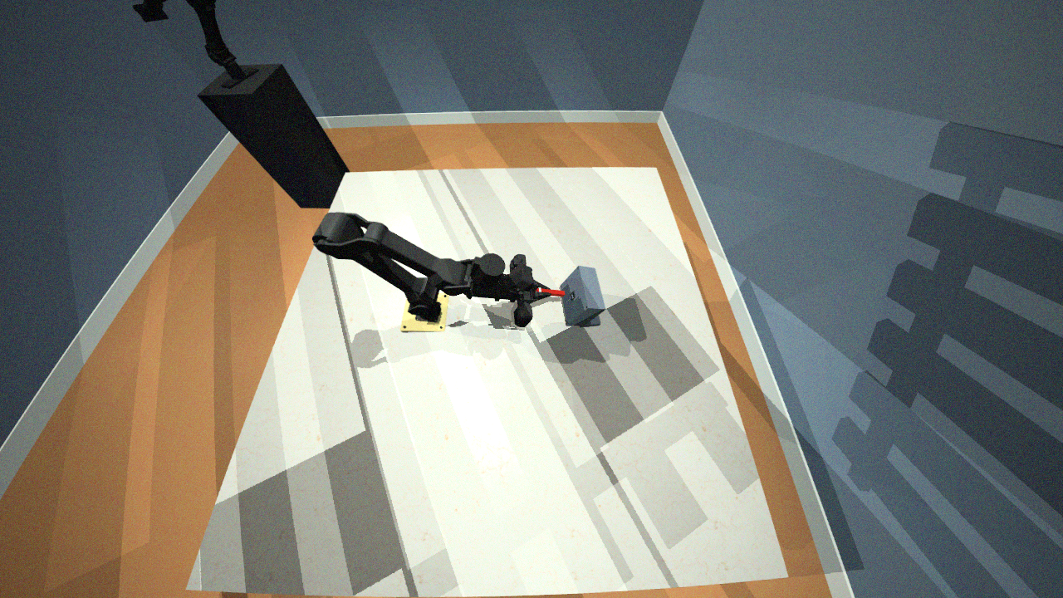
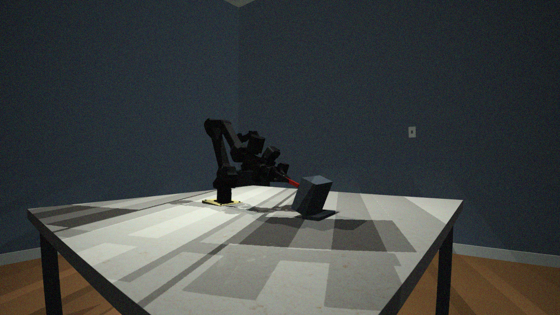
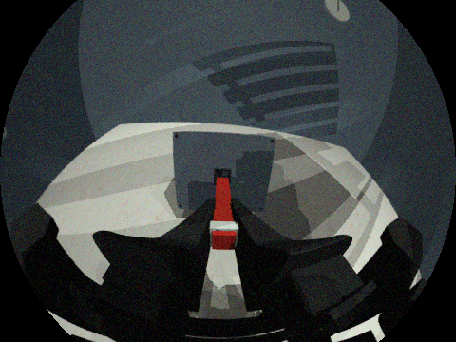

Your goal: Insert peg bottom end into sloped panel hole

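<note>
My gripper tip is now 9 cm short of the sloped panel, 4 cm above it and 1 cm to the right of it. Also, from my gripper tip: red peg (1 cm behind).
</note>
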